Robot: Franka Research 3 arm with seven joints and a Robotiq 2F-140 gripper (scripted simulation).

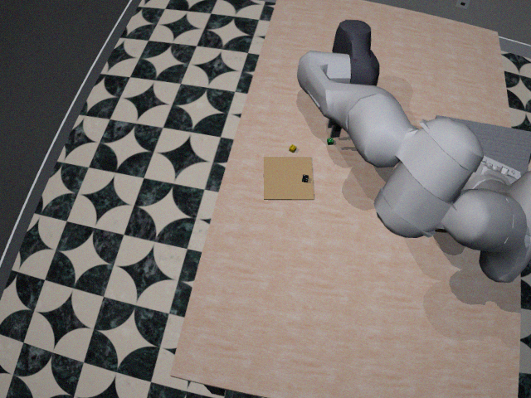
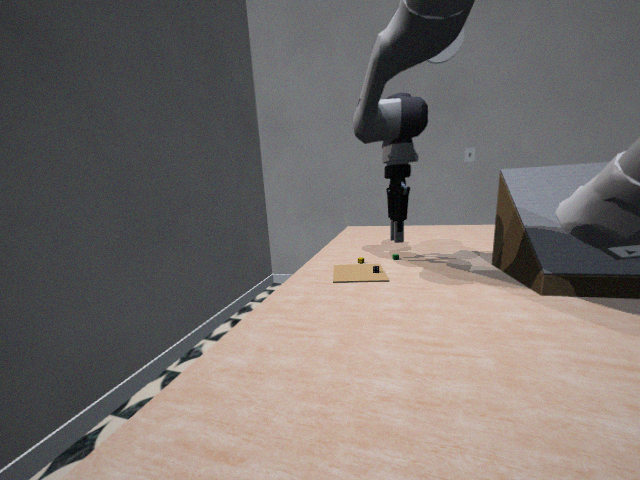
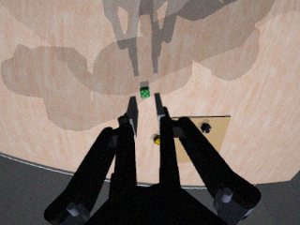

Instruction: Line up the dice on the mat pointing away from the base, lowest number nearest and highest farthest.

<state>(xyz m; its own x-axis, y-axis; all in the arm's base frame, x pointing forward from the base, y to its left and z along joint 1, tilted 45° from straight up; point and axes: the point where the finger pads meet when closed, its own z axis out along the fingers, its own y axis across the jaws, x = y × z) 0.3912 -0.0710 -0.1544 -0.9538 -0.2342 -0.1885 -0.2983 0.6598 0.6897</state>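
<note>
Right now my hand is 8 cm above the green die. From my hand the other things lie so: yellow die: 11 cm ahead, 8 cm below, 5 cm to the left; tan mat: 14 cm to the left, 11 cm ahead, 9 cm below; black die: 14 cm to the left, 8 cm below, 6 cm ahead.
</note>
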